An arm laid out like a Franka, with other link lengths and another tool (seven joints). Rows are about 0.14 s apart.
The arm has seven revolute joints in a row. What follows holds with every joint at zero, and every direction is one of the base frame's.
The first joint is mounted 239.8 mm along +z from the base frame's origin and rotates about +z.
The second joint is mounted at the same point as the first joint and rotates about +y.
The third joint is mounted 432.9 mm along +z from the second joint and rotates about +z.
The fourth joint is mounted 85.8 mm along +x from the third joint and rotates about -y.
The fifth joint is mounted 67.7 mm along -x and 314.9 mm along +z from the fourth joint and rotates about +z.
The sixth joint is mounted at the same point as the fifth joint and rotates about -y.
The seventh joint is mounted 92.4 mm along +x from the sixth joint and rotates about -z.
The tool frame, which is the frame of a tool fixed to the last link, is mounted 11 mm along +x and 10 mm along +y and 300.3 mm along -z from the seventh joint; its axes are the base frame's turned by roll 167.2, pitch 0 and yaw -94.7 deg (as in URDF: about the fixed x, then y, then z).
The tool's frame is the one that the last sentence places.
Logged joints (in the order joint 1, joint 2, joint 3, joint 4, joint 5, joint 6, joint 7), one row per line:
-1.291 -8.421 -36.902 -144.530 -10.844 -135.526 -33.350
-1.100 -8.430 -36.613 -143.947 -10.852 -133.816 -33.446
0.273 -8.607 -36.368 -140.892 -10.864 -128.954 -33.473
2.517 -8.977 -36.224 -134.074 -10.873 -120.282 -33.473
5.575 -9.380 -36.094 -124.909 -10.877 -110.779 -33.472
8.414 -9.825 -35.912 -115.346 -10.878 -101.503 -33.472
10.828 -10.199 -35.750 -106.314 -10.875 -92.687 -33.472
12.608 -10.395 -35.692 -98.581 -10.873 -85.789 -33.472
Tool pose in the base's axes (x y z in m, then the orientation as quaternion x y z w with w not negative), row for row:
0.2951 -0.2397 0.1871 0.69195 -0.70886 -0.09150 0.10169
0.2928 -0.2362 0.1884 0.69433 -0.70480 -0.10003 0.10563
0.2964 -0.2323 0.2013 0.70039 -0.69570 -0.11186 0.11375
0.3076 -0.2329 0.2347 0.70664 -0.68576 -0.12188 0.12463
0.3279 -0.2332 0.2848 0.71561 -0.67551 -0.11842 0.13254
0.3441 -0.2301 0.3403 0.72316 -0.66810 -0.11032 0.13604
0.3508 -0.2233 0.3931 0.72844 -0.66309 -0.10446 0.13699
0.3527 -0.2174 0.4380 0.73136 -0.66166 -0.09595 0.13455
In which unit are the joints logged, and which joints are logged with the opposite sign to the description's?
The joints are logged in degrees. Opposite sign: joint 6.
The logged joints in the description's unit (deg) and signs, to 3 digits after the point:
-1.291 -8.421 -36.902 -144.530 -10.844 135.526 -33.350
-1.100 -8.430 -36.613 -143.947 -10.852 133.816 -33.446
0.273 -8.607 -36.368 -140.892 -10.864 128.954 -33.473
2.517 -8.977 -36.224 -134.074 -10.873 120.282 -33.473
5.575 -9.380 -36.094 -124.909 -10.877 110.779 -33.472
8.414 -9.825 -35.912 -115.346 -10.878 101.503 -33.472
10.828 -10.199 -35.750 -106.314 -10.875 92.687 -33.472
12.608 -10.395 -35.692 -98.581 -10.873 85.789 -33.472

